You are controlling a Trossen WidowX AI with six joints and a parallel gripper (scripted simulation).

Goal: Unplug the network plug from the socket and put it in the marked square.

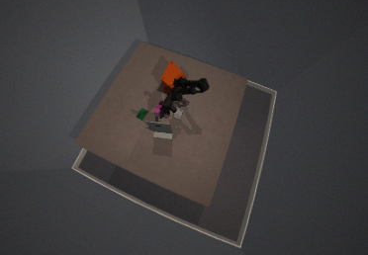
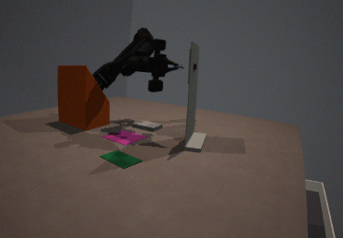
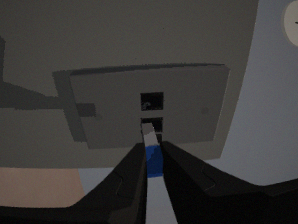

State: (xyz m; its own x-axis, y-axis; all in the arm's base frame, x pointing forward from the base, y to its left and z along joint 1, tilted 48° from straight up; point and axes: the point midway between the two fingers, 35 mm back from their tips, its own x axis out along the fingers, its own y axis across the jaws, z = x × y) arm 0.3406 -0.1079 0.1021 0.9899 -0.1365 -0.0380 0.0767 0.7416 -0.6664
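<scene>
Right now the grey upright panel is 10 cm below my gripper tip, 6 cm ahead of it and 1 cm to the left of it. Also, from my gripper tip: green square (25 cm below, 24 cm to the right, 6 cm behind); then blue plug (1 cm ahead); then flat grey slab (25 cm below, 16 cm behind, 9 cm to the left).
</scene>
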